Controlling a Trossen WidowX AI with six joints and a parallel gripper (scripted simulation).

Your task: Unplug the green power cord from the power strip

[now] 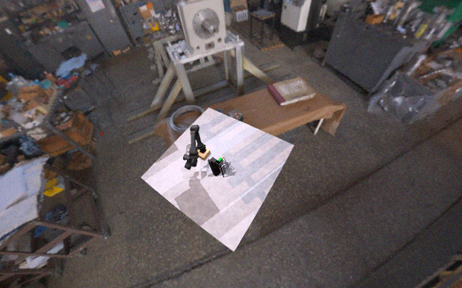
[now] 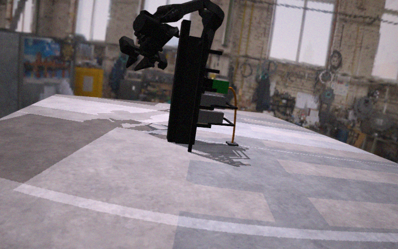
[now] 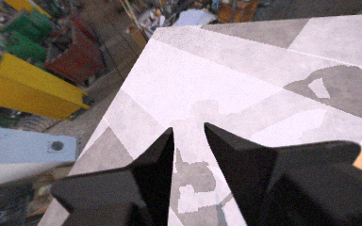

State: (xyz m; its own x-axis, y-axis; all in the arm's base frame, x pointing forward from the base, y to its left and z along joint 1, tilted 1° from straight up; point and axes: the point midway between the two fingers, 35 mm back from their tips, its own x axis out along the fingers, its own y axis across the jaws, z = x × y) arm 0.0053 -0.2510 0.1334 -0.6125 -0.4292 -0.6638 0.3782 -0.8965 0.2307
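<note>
Right now the green plug is 300 mm ahead of my gripper tip, 190 mm to the left of it and 10 mm below it.
</note>
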